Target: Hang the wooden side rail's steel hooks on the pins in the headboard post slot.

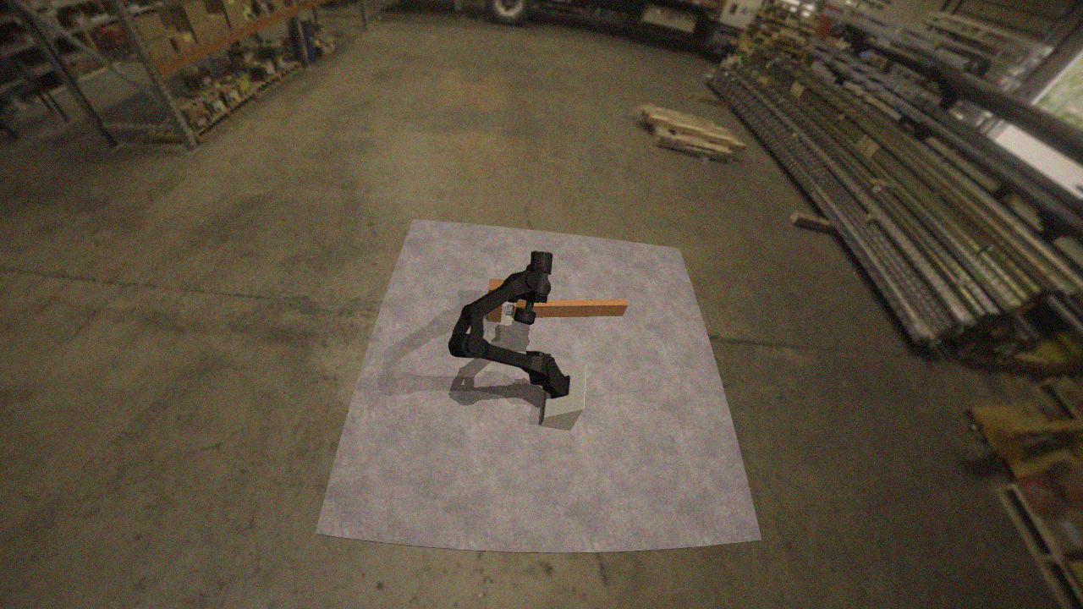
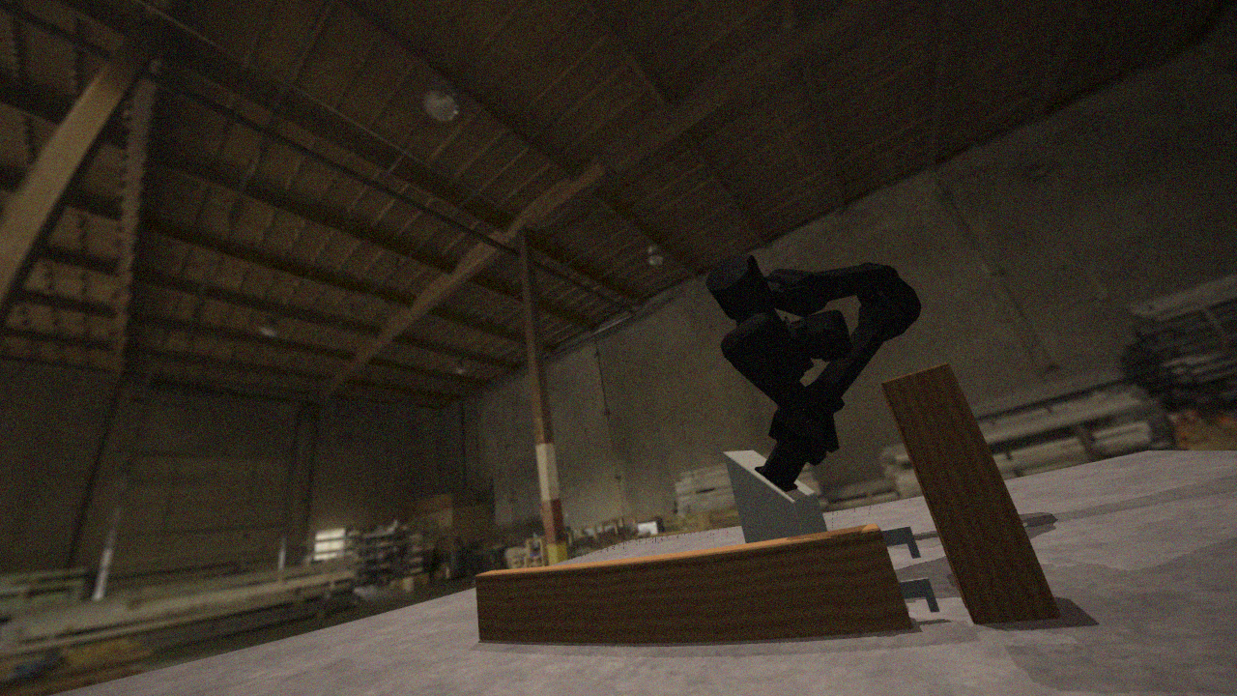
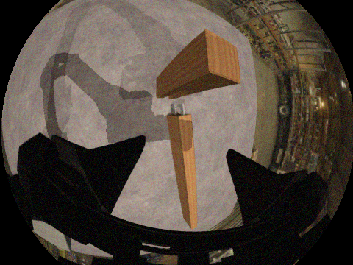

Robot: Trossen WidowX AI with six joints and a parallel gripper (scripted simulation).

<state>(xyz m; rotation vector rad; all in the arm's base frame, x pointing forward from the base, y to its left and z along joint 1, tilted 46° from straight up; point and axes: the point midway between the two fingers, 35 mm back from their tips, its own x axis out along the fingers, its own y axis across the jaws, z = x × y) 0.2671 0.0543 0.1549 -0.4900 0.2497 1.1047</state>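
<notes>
The headboard post is 10 cm to the left of my gripper tip, 8 cm below it and 2 cm ahead of it.
</notes>
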